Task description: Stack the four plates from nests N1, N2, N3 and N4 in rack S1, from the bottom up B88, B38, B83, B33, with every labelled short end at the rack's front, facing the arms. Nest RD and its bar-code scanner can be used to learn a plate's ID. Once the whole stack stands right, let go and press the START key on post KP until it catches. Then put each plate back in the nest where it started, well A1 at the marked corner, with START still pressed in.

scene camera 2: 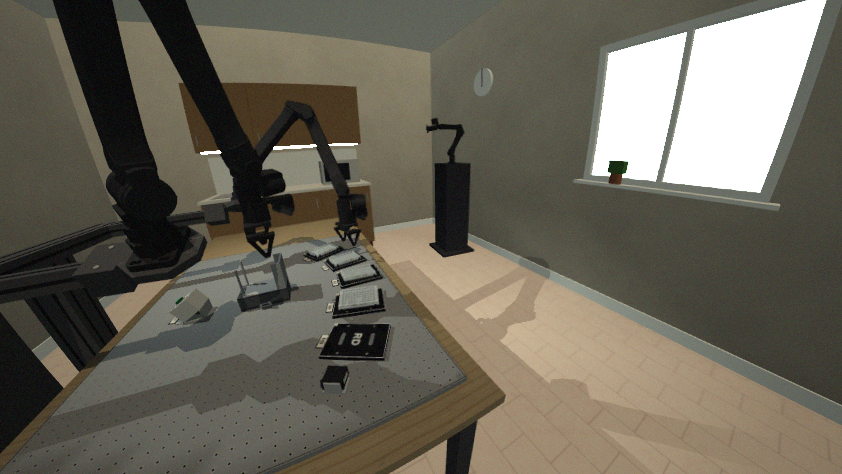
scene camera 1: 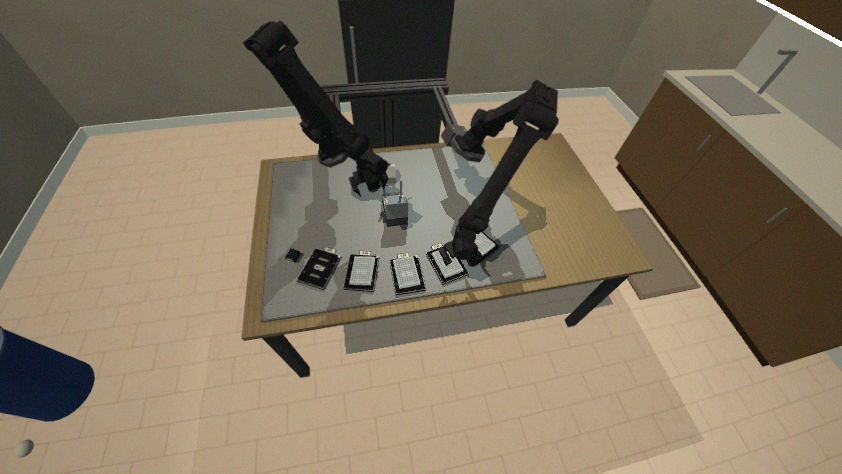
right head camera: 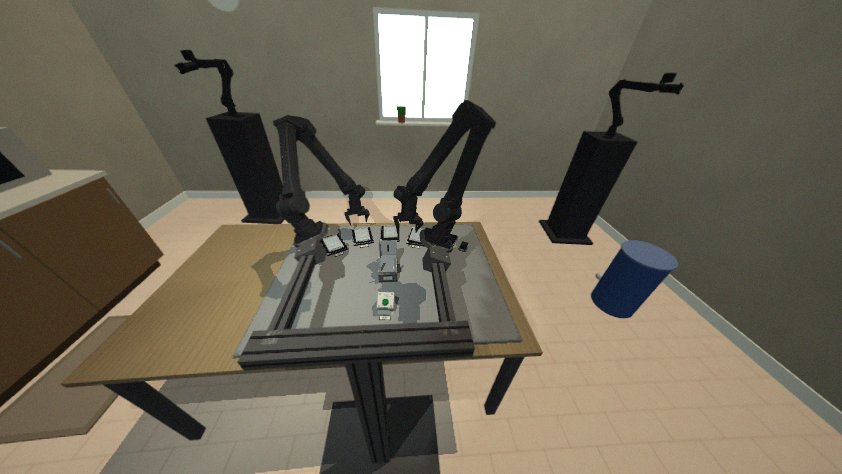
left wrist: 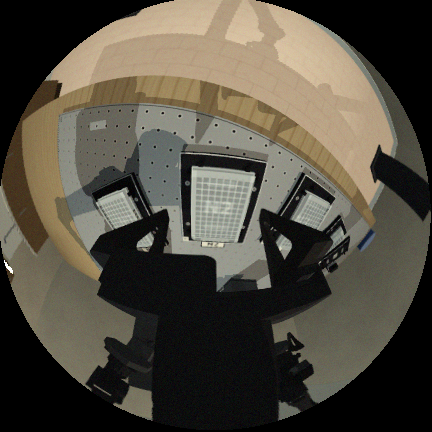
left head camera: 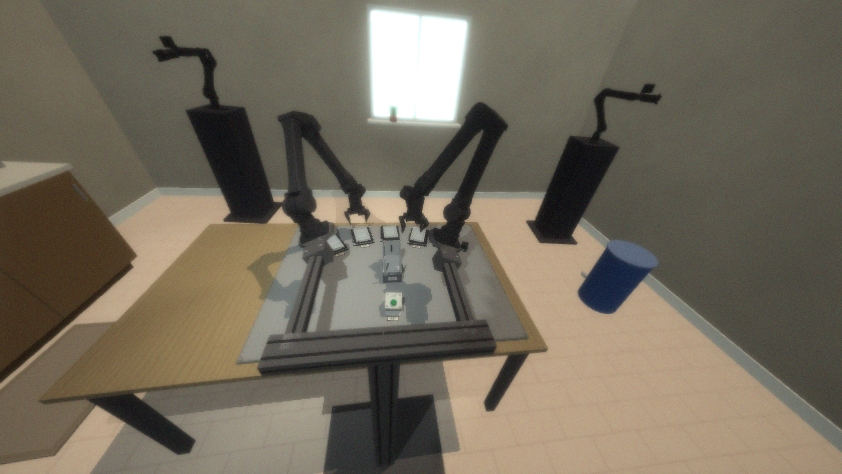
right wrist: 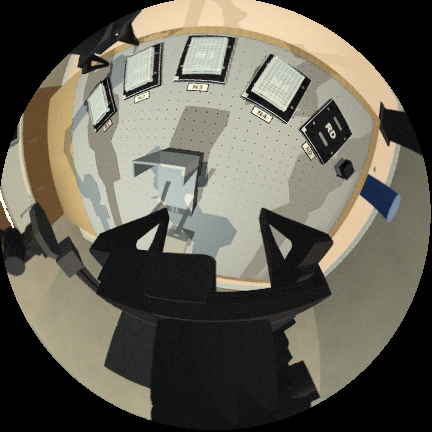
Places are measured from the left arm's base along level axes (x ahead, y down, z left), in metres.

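Where they show: left gripper, fingertip midpoint: (scene camera 2: 349,243) (scene camera 1: 455,259) (right head camera: 358,223) (left wrist: 213,213) (left head camera: 358,223); right gripper, fingertip midpoint: (scene camera 2: 266,250) (scene camera 1: 371,192) (right head camera: 406,232) (left wrist: 276,337) (left head camera: 411,232) (right wrist: 213,212); left arm's base, origin of the base link: (scene camera 1: 469,146) (right head camera: 309,233) (left head camera: 315,233); right arm's base, origin of the base link: (scene camera 2: 163,249) (scene camera 1: 333,148) (right head camera: 437,239) (left head camera: 445,239).
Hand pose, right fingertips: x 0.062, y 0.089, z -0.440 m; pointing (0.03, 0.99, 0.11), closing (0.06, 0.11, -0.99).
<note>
Things, the pixels of their top centre, and the offset from my right fingertips. "spot": a spot on its surface instead.
- N1's plate, middle of its top: (left wrist: 123,225) (right wrist: 95,103) (scene camera 1: 478,240) (scene camera 2: 323,248) (left head camera: 332,242) (right head camera: 333,241) dx +0.229, dy +0.189, dz +0.407 m
- N2's plate, middle of its top: (left wrist: 218,212) (right wrist: 136,66) (scene camera 1: 447,260) (scene camera 2: 344,256) (left head camera: 361,233) (right head camera: 362,233) dx +0.289, dy +0.189, dz +0.237 m
- N3's plate, middle of its top: (left wrist: 307,229) (right wrist: 204,50) (scene camera 1: 406,270) (scene camera 2: 357,269) (left head camera: 390,229) (right head camera: 390,229) dx +0.288, dy +0.179, dz +0.059 m
- N4's plate, middle of its top: (right wrist: 281,79) (left wrist: 329,248) (scene camera 2: 358,294) (scene camera 1: 362,268) (left head camera: 418,232) (right head camera: 417,232) dx +0.228, dy +0.180, dz -0.109 m
- rack S1, middle of its top: (right wrist: 156,206) (scene camera 2: 256,262) (scene camera 1: 394,190) (left head camera: 392,250) (right head camera: 387,250) dx -0.046, dy +0.067, dz +0.106 m
- Post KP, middle of its top: (right wrist: 170,258) (scene camera 2: 180,295) (left head camera: 393,298) (right head camera: 385,297) (scene camera 1: 387,162) dx -0.294, dy +0.131, dz +0.142 m
- Nest RD, middle of its top: (scene camera 2: 356,338) (right wrist: 340,136) (scene camera 1: 312,264) (left wrist: 338,260) (right head camera: 449,237) dx +0.152, dy +0.181, dz -0.295 m
- small black scanner, surface spot: (scene camera 2: 335,378) spot: dx +0.073, dy +0.181, dz -0.380 m
Four clear gridded plates lie flat in black nests: N1's plate (scene camera 2: 324,252) (right wrist: 100,104), N2's plate (left wrist: 222,205) (right wrist: 140,70), N3's plate (right wrist: 205,56) (scene camera 2: 358,274) and N4's plate (right wrist: 278,82) (scene camera 2: 359,299). No plate shows in rack S1 (scene camera 1: 395,214) (scene camera 2: 265,299). My left gripper (left wrist: 213,213) (scene camera 2: 348,240) is open and empty above N2's plate. My right gripper (right wrist: 213,212) (scene camera 2: 262,252) is open and empty, above and beside rack S1. Post KP (left head camera: 393,301) (scene camera 2: 193,307) carries the green START key; whether it is pressed I cannot tell. Plate IDs are not readable.
Nest RD (scene camera 2: 356,341) (right wrist: 327,131) holds no plate, and the small black scanner (scene camera 2: 335,378) (right wrist: 344,169) stands beside it. The nests form an arc along the far table edge in the left head camera. A blue bin (left head camera: 617,276) stands on the floor at right.
</note>
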